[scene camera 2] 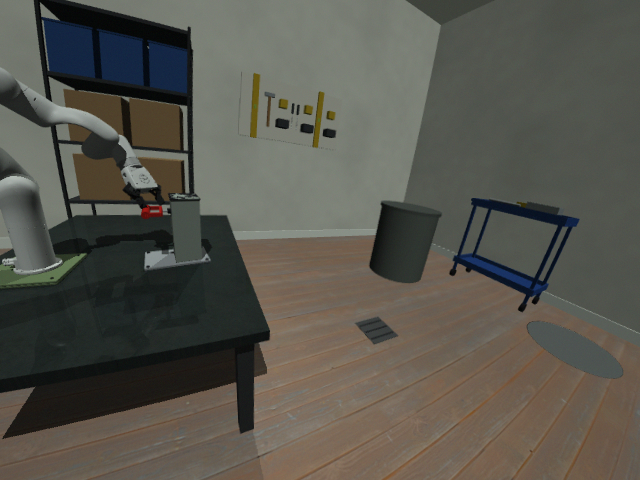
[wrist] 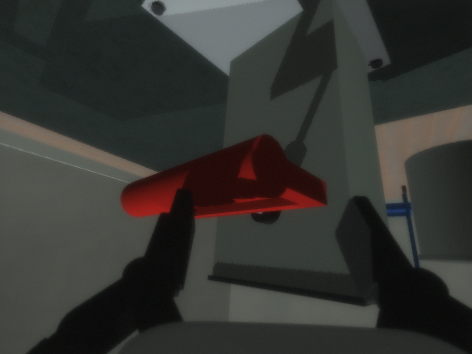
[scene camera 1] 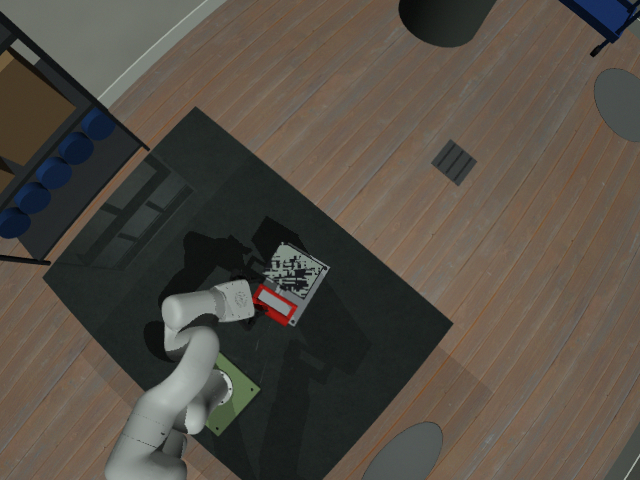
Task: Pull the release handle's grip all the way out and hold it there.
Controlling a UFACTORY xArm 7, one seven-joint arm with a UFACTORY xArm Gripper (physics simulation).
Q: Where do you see a light base plate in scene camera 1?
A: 302, 304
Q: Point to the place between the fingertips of the gripper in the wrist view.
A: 267, 211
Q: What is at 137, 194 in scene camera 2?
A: The gripper.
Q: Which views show the gripper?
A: Scene camera 2, the wrist view and scene camera 1: all of them.
